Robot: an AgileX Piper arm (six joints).
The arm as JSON. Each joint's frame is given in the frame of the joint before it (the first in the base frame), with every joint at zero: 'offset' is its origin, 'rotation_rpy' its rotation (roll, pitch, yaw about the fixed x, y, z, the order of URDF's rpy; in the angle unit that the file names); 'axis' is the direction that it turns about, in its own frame. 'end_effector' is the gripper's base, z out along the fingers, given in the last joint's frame.
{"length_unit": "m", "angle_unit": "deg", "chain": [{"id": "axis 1", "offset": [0.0, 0.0, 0.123], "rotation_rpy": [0.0, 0.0, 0.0], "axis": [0.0, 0.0, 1.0]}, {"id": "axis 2", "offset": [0.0, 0.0, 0.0], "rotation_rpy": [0.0, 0.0, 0.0], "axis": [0.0, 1.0, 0.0]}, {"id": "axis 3", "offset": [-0.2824, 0.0, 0.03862], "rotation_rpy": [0.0, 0.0, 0.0], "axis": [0.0, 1.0, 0.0]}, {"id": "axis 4", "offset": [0.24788, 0.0, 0.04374], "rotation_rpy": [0.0, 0.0, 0.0], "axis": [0.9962, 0.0, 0.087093]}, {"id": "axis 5", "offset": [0.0, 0.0, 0.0], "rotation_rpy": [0.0, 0.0, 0.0], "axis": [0.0, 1.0, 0.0]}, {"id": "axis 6", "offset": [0.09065, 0.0, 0.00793], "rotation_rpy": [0.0, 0.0, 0.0], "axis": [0.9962, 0.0, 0.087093]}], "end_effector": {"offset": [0.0, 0.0, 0.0], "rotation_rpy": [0.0, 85.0, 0.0]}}
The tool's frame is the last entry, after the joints.
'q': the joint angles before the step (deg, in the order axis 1, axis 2, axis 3, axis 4, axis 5, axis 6). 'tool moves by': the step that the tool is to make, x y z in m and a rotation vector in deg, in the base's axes. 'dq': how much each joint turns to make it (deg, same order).
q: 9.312, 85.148, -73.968, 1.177, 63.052, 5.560
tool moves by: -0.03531, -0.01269, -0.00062, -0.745, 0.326, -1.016
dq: -1.302, -7.282, 7.263, -0.612, 0.456, -0.228
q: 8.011, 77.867, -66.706, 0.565, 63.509, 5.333
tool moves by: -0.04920, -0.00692, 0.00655, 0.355, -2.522, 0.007
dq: 0.000, -10.895, 7.647, 0.000, 0.701, 0.000
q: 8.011, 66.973, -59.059, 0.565, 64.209, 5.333
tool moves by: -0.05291, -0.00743, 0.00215, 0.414, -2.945, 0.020
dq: 0.002, -12.095, 7.068, -0.002, 2.053, 0.002
